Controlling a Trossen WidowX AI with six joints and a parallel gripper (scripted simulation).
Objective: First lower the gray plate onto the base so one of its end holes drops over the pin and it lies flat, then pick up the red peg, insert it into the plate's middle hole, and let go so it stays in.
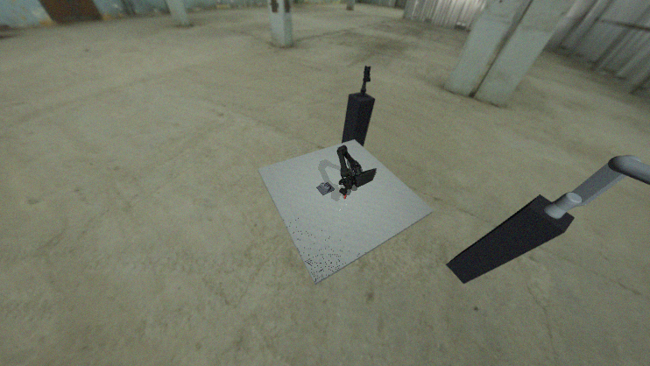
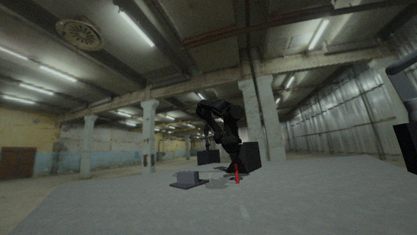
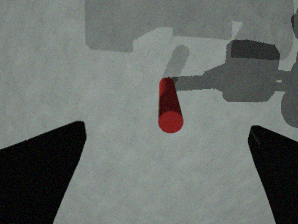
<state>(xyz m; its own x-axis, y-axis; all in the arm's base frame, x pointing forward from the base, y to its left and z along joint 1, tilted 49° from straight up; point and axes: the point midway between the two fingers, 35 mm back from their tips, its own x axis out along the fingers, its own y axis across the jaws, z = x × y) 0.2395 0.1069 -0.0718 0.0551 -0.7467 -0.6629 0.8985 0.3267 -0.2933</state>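
The red peg is 5 cm below my gripper tip. Also, from my gripper tip: gray plate: 19 cm to the right, 11 cm ahead, 5 cm below; then dark base: 18 cm to the right, 10 cm ahead, 8 cm below.
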